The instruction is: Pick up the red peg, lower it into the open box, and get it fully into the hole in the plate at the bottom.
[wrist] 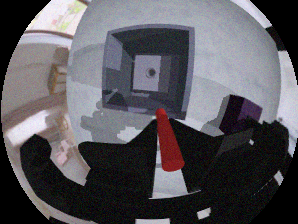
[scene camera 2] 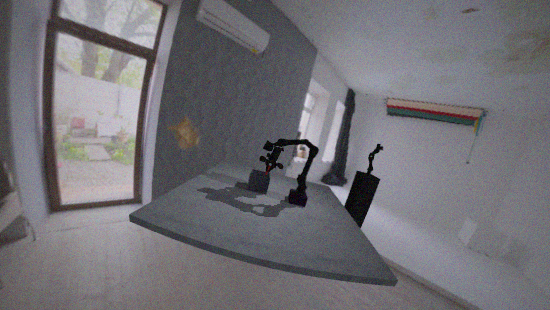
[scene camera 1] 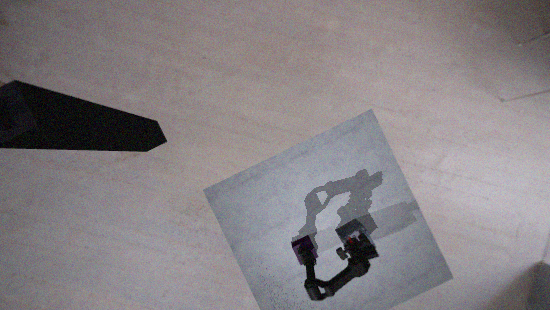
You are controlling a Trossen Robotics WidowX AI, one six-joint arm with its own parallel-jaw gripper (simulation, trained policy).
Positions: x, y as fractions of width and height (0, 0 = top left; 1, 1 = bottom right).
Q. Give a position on a red peg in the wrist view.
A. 0.58, 0.71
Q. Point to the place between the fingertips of the gripper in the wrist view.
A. At 0.55, 0.55
